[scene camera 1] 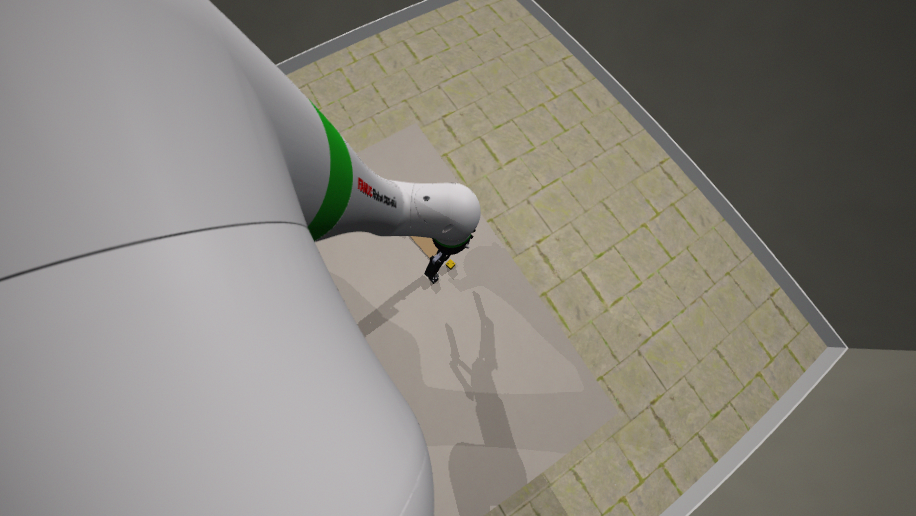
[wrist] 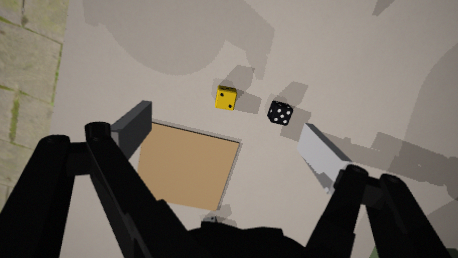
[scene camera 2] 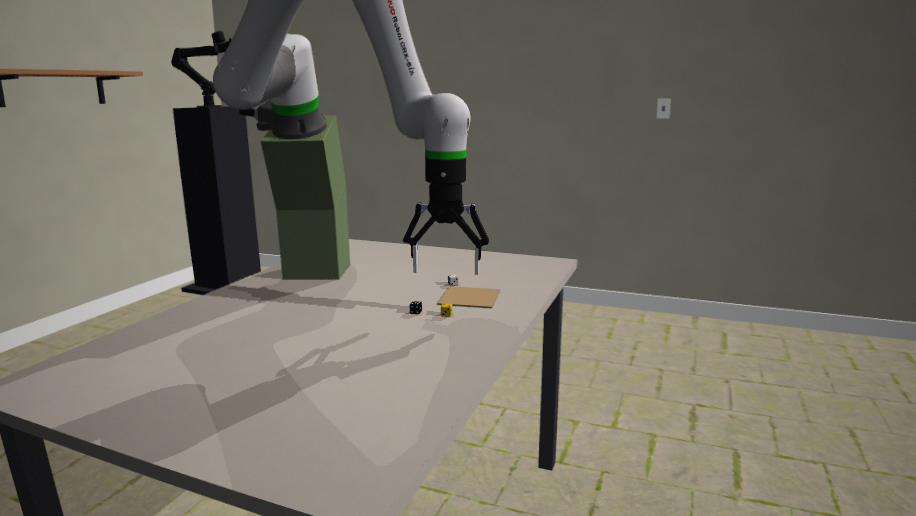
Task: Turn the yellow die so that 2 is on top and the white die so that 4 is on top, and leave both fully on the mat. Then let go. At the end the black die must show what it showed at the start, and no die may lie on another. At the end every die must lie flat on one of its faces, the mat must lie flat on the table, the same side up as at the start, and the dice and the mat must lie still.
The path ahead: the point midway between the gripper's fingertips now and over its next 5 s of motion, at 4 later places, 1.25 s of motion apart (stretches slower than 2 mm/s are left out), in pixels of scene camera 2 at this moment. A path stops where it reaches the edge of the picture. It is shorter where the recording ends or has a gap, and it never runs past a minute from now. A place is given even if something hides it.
My gripper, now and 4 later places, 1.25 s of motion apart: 446, 272; 446, 283; 446, 300; 446, 313; 446, 279
